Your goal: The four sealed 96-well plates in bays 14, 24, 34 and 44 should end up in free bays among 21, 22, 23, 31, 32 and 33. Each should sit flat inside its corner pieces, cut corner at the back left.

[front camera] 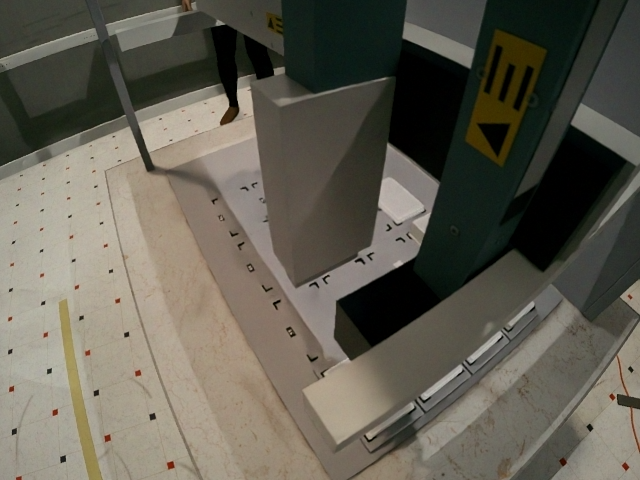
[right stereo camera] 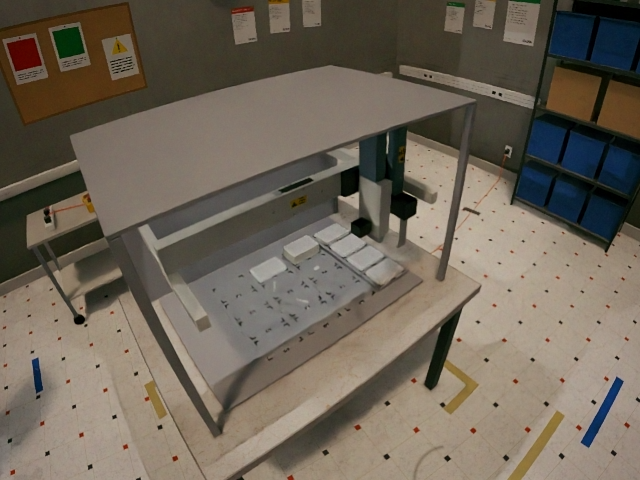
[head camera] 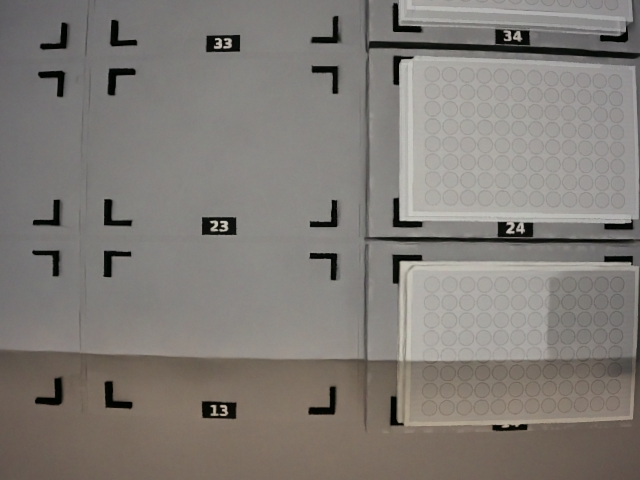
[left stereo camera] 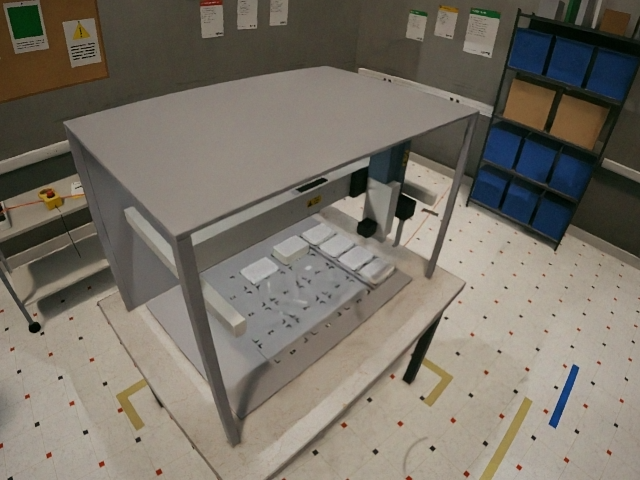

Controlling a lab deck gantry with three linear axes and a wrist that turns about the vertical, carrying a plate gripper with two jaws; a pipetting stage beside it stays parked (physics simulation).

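Seen in the pictures: gripper, between the fingertips: (right stereo camera: 390,239); robot's base, origin of its link: (front camera: 213,201) (right stereo camera: 269,359) (left stereo camera: 277,362).
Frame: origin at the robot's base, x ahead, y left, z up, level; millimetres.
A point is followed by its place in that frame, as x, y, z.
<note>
A sealed plate in bay 14 (head camera: 519,330) @[552, 51, 29] (left stereo camera: 376,270) @[546, 39, 29] (right stereo camera: 384,272) @[543, 33, 29] lies flat with its cut corner at the back left. The plate in bay 24 (head camera: 522,136) @[553, 150, 29] (left stereo camera: 356,256) @[553, 148, 29] (right stereo camera: 365,257) @[550, 145, 29] lies behind it. The plate in bay 34 (head camera: 516,6) @[552, 220, 29] (left stereo camera: 337,245) @[549, 248, 29] (right stereo camera: 348,245) @[551, 248, 29] is cut off by the head view's top edge. The plate in bay 44 (left stereo camera: 317,234) @[542, 358, 29] (right stereo camera: 331,234) @[547, 354, 29] is rearmost. Bay 23 (head camera: 218,226) @[392, 104, 0] is empty; part of bay 33 (head camera: 222,43) @[392, 211, 0] shows bare. My gripper (left stereo camera: 399,243) (right stereo camera: 401,244) @[581, 51, 158] hangs open and empty, high at the deck's right; the beam hides its jaws in the front view.
A thick white box (left stereo camera: 290,250) @[370, 342, 42] (right stereo camera: 301,249) @[380, 342, 42] and a flat white plate (front camera: 400,198) @[241, 372, 14] (left stereo camera: 259,270) @[220, 356, 15] (right stereo camera: 268,269) @[225, 355, 14] stand in the back row. A small white piece (left stereo camera: 308,268) @[383, 250, -2] (right stereo camera: 316,268) @[383, 250, -2] and thin white pieces lie on the deck. The pipetting stage (front camera: 325,186) (left stereo camera: 379,211) (right stereo camera: 374,209) hangs beside the gripper.
</note>
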